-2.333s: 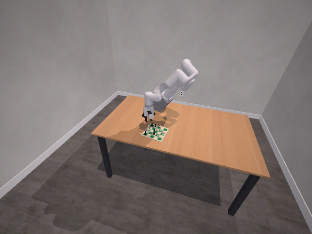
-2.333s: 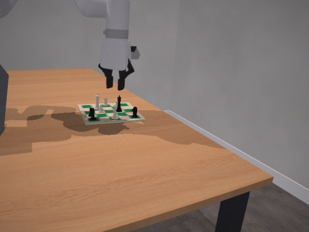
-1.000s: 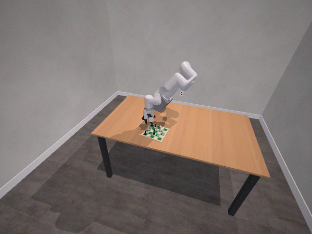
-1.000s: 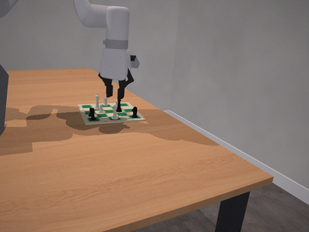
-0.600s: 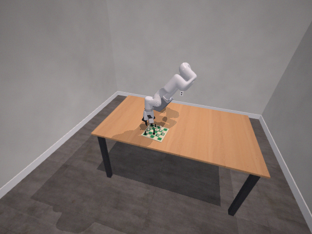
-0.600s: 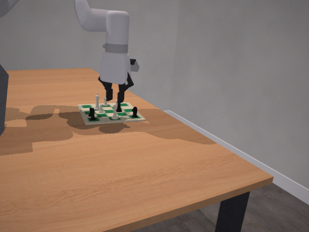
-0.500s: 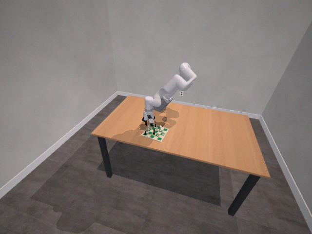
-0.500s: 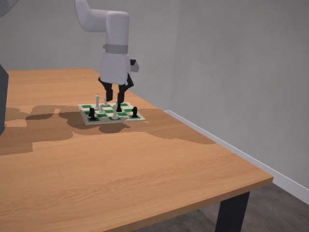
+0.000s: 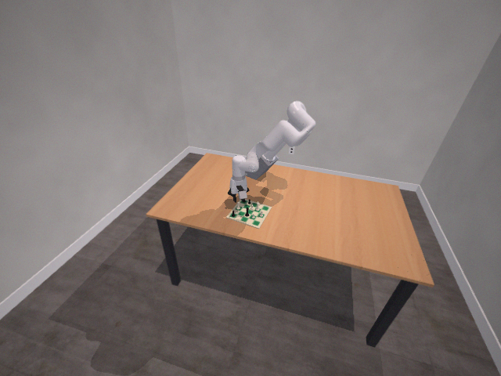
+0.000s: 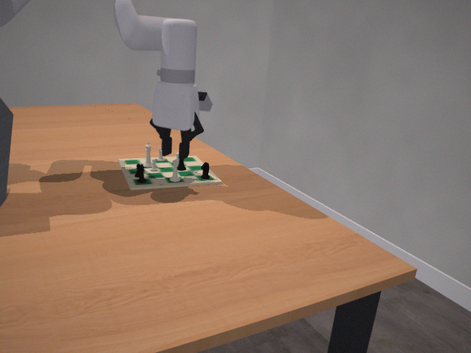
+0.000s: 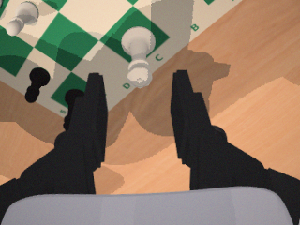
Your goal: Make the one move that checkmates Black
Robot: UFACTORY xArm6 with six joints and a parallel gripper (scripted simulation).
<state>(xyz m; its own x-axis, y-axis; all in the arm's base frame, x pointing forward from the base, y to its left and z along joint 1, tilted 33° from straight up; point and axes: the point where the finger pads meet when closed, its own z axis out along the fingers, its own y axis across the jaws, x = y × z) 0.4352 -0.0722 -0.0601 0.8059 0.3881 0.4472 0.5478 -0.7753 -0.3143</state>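
My gripper is now 50 mm short of the black king, 70 mm to the right of it and 50 mm above it. Round my hand: tall white piece: 20 mm behind, 120 mm to the left, 50 mm below; then chessboard: 10 mm ahead, 80 mm to the left, 80 mm below.
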